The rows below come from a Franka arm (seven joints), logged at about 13 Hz.
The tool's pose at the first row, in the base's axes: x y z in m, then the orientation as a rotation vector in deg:
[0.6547 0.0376 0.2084 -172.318 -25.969 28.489]
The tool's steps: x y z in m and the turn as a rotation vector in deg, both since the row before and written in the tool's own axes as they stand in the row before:
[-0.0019 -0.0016 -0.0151 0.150 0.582 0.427]
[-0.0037 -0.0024 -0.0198 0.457 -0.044 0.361]
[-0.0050 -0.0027 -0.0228 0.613 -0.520 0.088]
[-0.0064 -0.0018 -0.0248 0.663 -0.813 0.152]
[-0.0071 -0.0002 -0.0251 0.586 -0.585 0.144]
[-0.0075 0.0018 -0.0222 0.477 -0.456 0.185]
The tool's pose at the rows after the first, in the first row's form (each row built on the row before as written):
[0.6574 0.0384 0.2234 -172.397 -25.240 27.643]
[0.6596 0.0393 0.2435 -172.086 -24.538 27.769]
[0.6616 0.0399 0.2669 -171.469 -24.218 28.606]
[0.6635 0.0390 0.2925 -170.784 -23.808 29.889]
[0.6657 0.0362 0.3183 -170.194 -23.420 30.815]
[0.6673 0.0314 0.3412 -169.737 -23.004 31.540]

